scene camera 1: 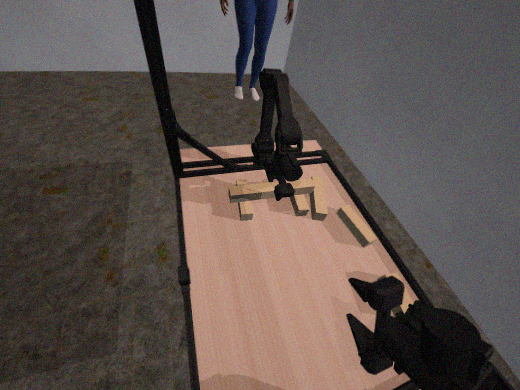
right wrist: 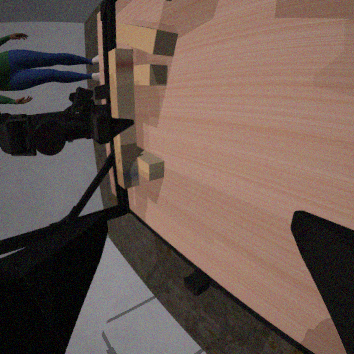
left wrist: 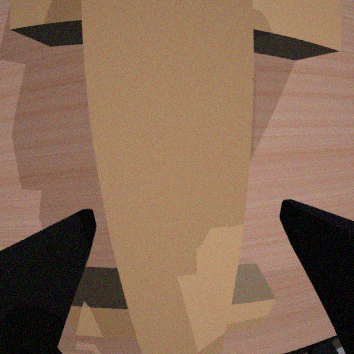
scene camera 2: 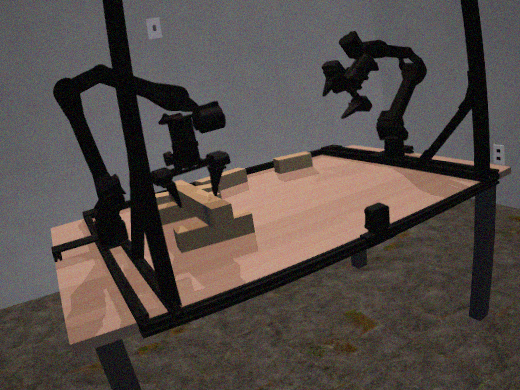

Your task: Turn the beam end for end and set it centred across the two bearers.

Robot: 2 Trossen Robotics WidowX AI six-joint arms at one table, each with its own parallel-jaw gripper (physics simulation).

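Where they show: left gripper, between the fingertips: (scene camera 1: 273,192) (right wrist: 125,119) (left wrist: 188,214); right gripper, between the fingertips: (scene camera 1: 349,296) (right wrist: 201,222) (scene camera 2: 333,107); left arm's base, origin of its link: (scene camera 1: 259,161) (right wrist: 110,111) (scene camera 2: 113,243); right arm's base, origin of its link: (scene camera 2: 395,157).
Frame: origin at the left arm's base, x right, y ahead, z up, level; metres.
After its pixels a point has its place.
The pale wooden beam (scene camera 1: 255,190) @[y 0.225, x 0.092, z 0.069 m] (scene camera 2: 200,197) @[y 0.209, x 0.077, z 0.069 m] (left wrist: 170,125) @[y 0.218, x -0.031, z 0.069 m] (right wrist: 121,90) @[y 0.241, x -0.058, z 0.056 m] lies across two short bearers; its ends reach past both. The near bearer (scene camera 1: 245,210) @[y 0.277, x 0.139, z 0.025 m] (scene camera 2: 215,237) @[y 0.200, x 0.148, z -0.005 m] (left wrist: 254,285) @[y 0.282, x 0.113, z 0.009 m] (right wrist: 151,166) @[y 0.294, x 0.122, z 0.017 m] and the other bearer (scene camera 1: 300,204) @[y 0.290, x -0.081, z 0.025 m] (right wrist: 151,74) @[y 0.316, x -0.086, z 0.019 m] stand apart beneath it. My left gripper (scene camera 1: 284,194) (scene camera 2: 198,200) @[y 0.224, x 0.012, z 0.042 m] (left wrist: 188,214) @[y 0.224, x 0.012, z 0.042 m] is open, pointing down, with one finger on each side of the beam and gaps to both in the left wrist view. My right gripper (scene camera 1: 349,299) @[y 0.657, x 0.019, z 0.201 m] (scene camera 2: 334,106) @[y 0.657, x 0.019, z 0.201 m] (right wrist: 201,222) @[y 0.657, x 0.019, z 0.201 m] is open and empty, raised away from the beam.
A loose block (scene camera 1: 320,200) @[y 0.291, x -0.169, z 0.031 m] (right wrist: 142,39) @[y 0.304, x -0.161, z 0.031 m] lies close beside the beam's end and the second bearer. Another block (scene camera 1: 357,225) @[y 0.427, x -0.267, z 0.025 m] (scene camera 2: 232,177) @[y 0.445, x -0.262, z 0.010 m] lies slantwise near the table's edge rail. A further block (scene camera 2: 293,162) @[y 0.669, x -0.244, z 0.010 m] lies along that rail. A black frame post (scene camera 1: 157,85) @[y 0.032, x 0.368, z 0.361 m] (scene camera 2: 131,125) @[y 0.023, x 0.380, z 0.277 m] rises at the table's corner.
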